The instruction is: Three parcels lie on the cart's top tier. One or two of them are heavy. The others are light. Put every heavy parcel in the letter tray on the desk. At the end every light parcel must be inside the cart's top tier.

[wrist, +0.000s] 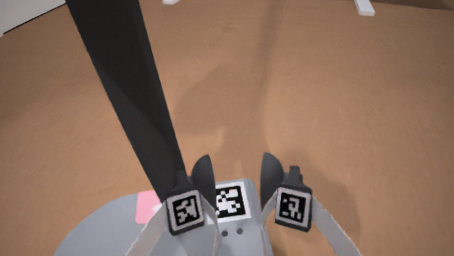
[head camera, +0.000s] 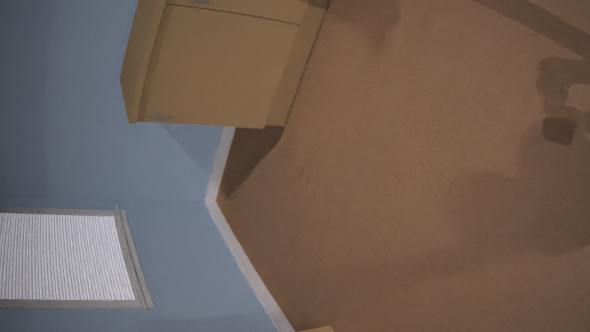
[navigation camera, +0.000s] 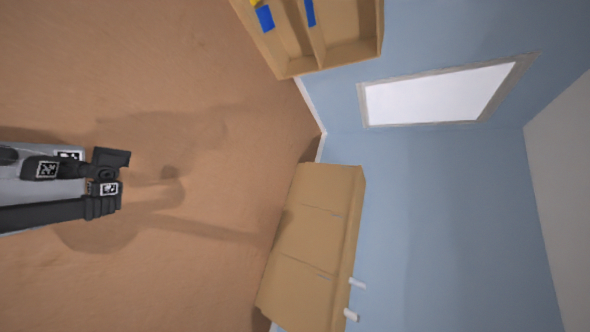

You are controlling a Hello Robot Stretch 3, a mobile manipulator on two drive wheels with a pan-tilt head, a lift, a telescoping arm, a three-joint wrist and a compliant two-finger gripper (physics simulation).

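Places are measured from the robot's base along level axes (x back, y right, z up), in millimetres.
Pixels of known places: gripper, fingertip midpoint: (wrist: 237, 173).
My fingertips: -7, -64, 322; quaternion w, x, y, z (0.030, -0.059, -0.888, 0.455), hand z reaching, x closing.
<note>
Behind a point stands the place of what it marks, as x, y, z.
My gripper (wrist: 237, 173) {-7, -64, 322} is open in the wrist view, its two fingertips apart with nothing between them. It hangs over the grey robot base (wrist: 150, 240), which bears a black-and-white marker tag and a pink patch. In the navigation camera the dark wrist (navigation camera: 106, 174) {23, 149, 544} shows at the left, above the floor; the fingers cannot be made out there. The parcels, the cart, the letter tray and the desk cannot be identified in these views.
A tan cabinet (head camera: 215, 65) {275, 1984, 525} (navigation camera: 320, 235) {785, 1739, 604} stands against the blue wall. A tan shelf unit (navigation camera: 271, 52) {-1085, 1330, 101} with blue items stands near the window (navigation camera: 435, 95) {-856, 2448, 1559} (head camera: 65, 257) {-828, 2505, 1255}. Two white feet (wrist: 365, 7) of some furniture show at the top of the wrist view.
</note>
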